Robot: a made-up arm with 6 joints. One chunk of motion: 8 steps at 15 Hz.
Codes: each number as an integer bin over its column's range. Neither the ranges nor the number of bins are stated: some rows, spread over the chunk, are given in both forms.
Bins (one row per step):
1: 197 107 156 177 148 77
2: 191 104 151 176 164 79
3: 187 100 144 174 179 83
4: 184 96 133 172 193 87
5: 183 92 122 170 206 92
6: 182 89 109 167 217 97
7: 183 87 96 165 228 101
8: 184 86 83 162 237 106
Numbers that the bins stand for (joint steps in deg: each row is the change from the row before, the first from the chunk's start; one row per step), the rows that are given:
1: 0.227 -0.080 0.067 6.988 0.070 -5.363
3: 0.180 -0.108 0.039 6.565 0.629 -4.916
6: 0.156 -0.151 -0.044 5.576 1.315 -3.873
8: 0.166 -0.163 -0.105 4.871 1.675 -3.202
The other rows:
2: 0.199 -0.092 0.055 6.847 0.358 -5.214
4: 0.166 -0.124 0.013 6.282 0.882 -4.618
5: 0.161 -0.139 -0.013 6.000 1.116 -4.245
7: 0.161 -0.159 -0.074 5.294 1.513 -3.575

